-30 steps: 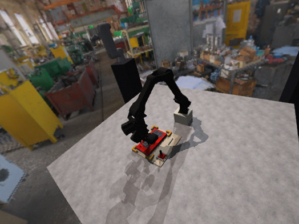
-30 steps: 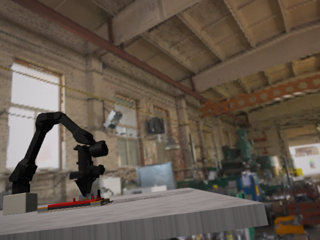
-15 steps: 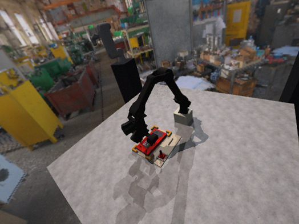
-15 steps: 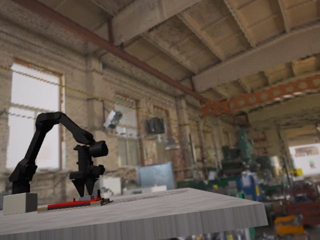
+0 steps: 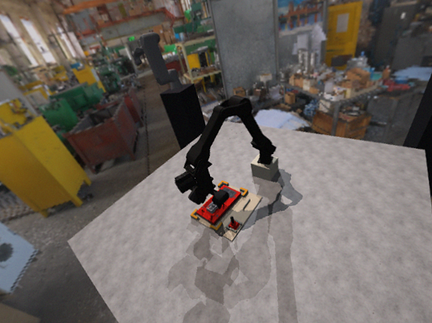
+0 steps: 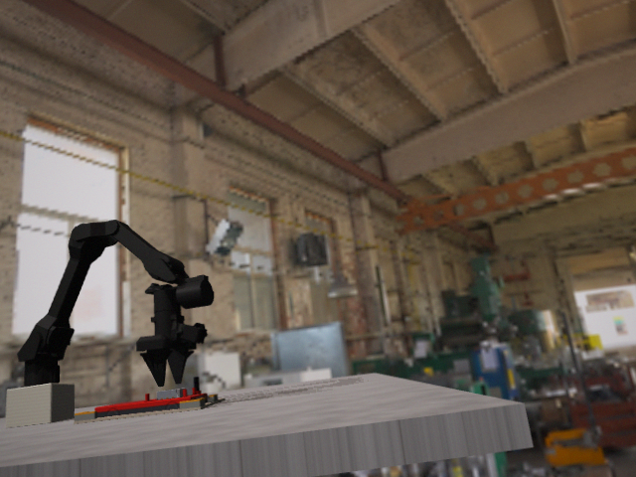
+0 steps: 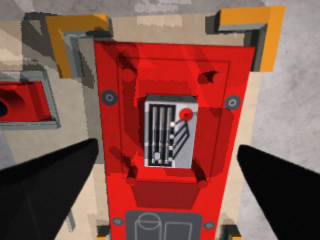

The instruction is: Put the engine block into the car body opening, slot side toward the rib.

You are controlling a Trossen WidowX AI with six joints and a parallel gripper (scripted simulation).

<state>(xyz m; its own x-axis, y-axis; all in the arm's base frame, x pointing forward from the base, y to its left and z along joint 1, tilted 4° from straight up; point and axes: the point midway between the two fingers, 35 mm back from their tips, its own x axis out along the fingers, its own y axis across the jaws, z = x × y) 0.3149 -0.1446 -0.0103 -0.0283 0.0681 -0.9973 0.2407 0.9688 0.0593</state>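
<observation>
Now: gripper tip 30 mm above the grey engine block. Also, from my gripper tip: beige base plate: 40 mm below, 30 mm to the left, 30 mm behind.
</observation>
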